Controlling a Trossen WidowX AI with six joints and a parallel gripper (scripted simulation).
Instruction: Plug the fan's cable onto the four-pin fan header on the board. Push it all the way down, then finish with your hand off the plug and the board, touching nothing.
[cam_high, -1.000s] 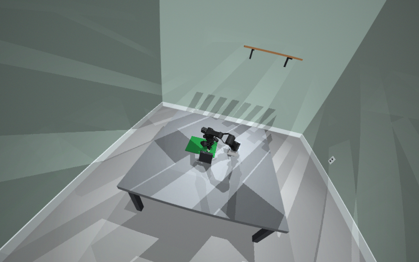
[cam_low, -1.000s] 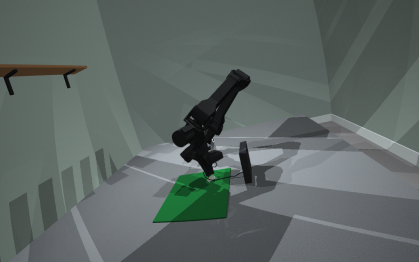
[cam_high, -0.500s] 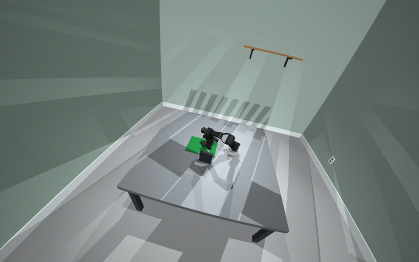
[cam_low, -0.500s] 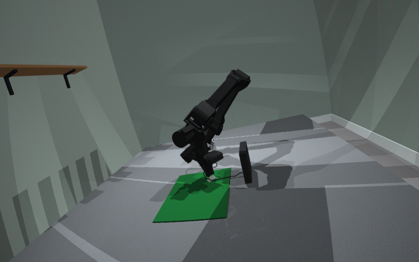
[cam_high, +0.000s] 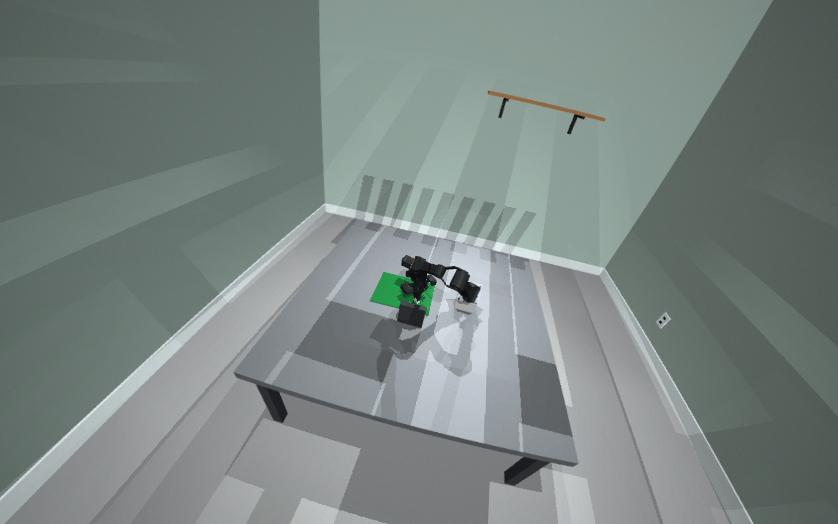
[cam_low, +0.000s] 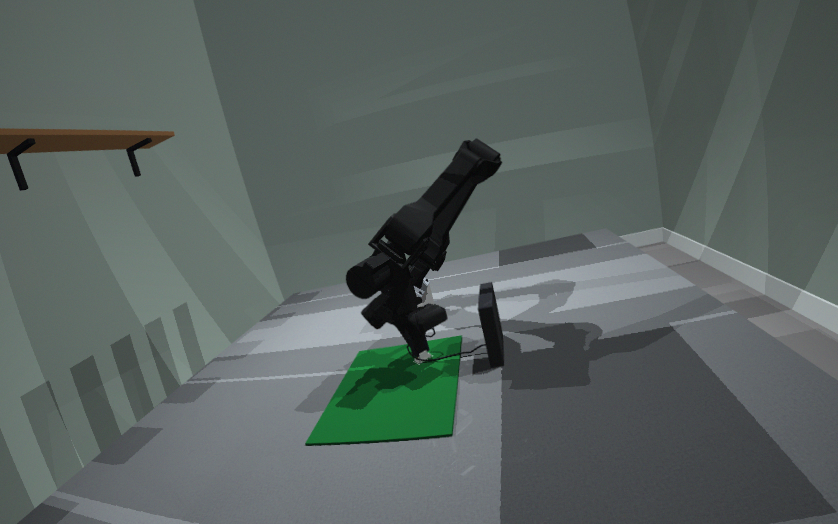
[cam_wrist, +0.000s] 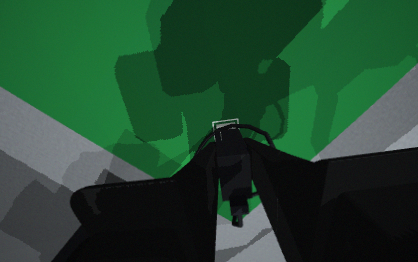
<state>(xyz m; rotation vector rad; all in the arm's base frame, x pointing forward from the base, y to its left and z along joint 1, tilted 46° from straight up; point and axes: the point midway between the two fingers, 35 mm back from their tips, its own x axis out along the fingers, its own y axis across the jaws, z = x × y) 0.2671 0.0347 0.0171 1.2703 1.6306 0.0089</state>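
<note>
Now: gripper tip 1 cm to the right of the black plug, 1 cm below it and 1 cm past it. The rest, counted from my gripper tip: black fan (15 cm to the left, 3 cm above); then green board (7 cm ahead, 5 cm below, 4 cm to the right).
</note>
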